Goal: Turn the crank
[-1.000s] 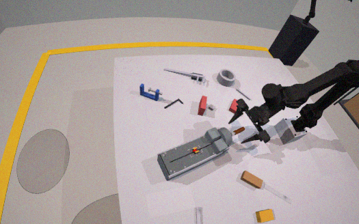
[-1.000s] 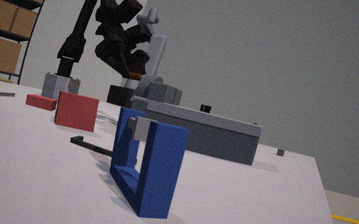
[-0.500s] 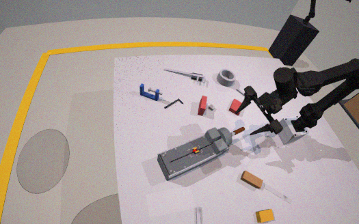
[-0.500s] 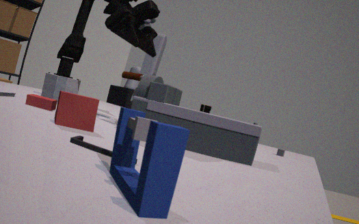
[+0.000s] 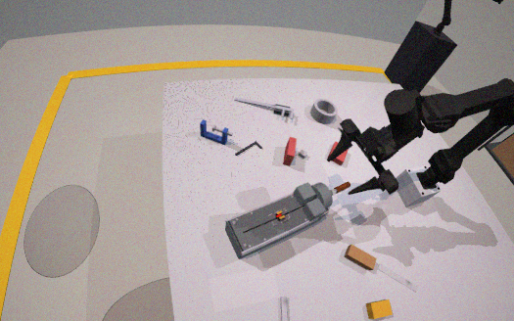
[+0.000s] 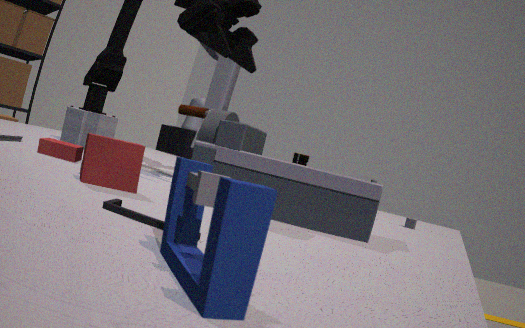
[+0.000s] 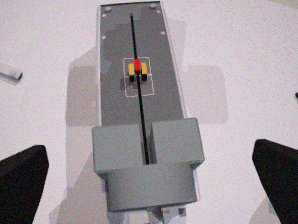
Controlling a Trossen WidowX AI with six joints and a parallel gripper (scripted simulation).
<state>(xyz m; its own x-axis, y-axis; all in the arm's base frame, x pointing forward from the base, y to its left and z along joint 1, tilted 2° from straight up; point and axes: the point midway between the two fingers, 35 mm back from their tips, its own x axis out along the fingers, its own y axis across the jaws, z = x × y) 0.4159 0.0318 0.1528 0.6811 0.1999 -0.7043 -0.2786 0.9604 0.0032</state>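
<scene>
Now: the crank handle 9 cm below my gripper tip, 6 cm behind it and 2 cm to the right of it. From my gripper tip the other things lie so: tan block 19 cm below, 16 cm to the left, 12 cm behind; red pointer 12 cm below, 12 cm ahead, 4 cm to the left; black hex key 24 cm to the right, 20 cm below, 14 cm ahead.
</scene>
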